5 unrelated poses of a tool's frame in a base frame.
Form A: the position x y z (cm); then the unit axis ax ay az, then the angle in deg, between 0 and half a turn.
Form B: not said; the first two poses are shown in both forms.
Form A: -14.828 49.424 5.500 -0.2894 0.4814 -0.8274 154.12
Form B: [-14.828 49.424 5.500], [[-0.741 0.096 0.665], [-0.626 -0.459 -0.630], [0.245 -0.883 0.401]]
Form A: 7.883 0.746 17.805 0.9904 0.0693 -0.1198 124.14
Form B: [7.883 0.746 17.805], [[0.970 0.206 -0.128], [0.008 -0.554 -0.833], [-0.243 0.807 -0.539]]
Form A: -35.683 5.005 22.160 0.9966 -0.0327 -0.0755 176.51
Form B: [-35.683 5.005 22.160], [[0.986 -0.061 -0.152], [-0.070 -0.996 -0.056], [-0.148 0.066 -0.987]]
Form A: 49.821 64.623 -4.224 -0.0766 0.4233 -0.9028 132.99
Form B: [49.821 64.623 -4.224], [[-0.672 0.606 0.426], [-0.715 -0.381 -0.587], [-0.193 -0.699 0.689]]
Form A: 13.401 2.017 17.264 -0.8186 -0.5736 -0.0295 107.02
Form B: [13.401 2.017 17.264], [[0.574 0.635 -0.517], [0.579 0.133 0.805], [0.580 -0.761 -0.292]]
